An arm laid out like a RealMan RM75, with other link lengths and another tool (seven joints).
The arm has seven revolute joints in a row. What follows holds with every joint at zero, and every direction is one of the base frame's. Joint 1 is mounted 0.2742 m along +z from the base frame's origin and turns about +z. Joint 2 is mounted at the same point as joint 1 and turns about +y. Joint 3 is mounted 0.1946 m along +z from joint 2 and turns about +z. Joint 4 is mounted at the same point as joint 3 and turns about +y. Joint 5 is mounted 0.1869 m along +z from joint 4 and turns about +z. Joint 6 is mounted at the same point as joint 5 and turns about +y. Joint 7 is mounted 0.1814 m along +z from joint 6 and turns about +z. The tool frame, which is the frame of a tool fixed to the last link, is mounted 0.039 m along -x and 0.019 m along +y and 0.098 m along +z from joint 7; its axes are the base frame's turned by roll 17.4, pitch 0 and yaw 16.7 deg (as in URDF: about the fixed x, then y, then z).
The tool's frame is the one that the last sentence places.
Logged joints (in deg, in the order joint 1, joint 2, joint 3, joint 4, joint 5, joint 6, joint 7), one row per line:
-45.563, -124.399, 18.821, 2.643, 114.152, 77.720, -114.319
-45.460, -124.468, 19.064, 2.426, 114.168, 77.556, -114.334
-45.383, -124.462, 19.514, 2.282, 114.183, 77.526, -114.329
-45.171, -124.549, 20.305, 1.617, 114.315, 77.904, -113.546
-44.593, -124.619, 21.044, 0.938, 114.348, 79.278, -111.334
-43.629, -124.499, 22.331, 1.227, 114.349, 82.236, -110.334
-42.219, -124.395, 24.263, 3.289, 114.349, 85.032, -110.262
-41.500, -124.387, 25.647, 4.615, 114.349, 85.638, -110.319
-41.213, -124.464, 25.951, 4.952, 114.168, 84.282, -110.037
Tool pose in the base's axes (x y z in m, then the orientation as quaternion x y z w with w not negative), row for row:
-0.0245, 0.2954, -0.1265, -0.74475, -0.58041, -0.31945, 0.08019
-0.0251, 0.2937, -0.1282, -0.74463, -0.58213, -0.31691, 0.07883
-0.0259, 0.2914, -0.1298, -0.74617, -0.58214, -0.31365, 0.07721
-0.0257, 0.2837, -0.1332, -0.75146, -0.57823, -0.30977, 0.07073
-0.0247, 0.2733, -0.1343, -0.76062, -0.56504, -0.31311, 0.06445
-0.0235, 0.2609, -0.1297, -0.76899, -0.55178, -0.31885, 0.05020
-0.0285, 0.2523, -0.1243, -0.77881, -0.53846, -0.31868, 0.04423
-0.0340, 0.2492, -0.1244, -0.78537, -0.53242, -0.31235, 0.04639
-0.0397, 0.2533, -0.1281, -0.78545, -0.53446, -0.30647, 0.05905
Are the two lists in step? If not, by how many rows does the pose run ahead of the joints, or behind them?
They are in step.
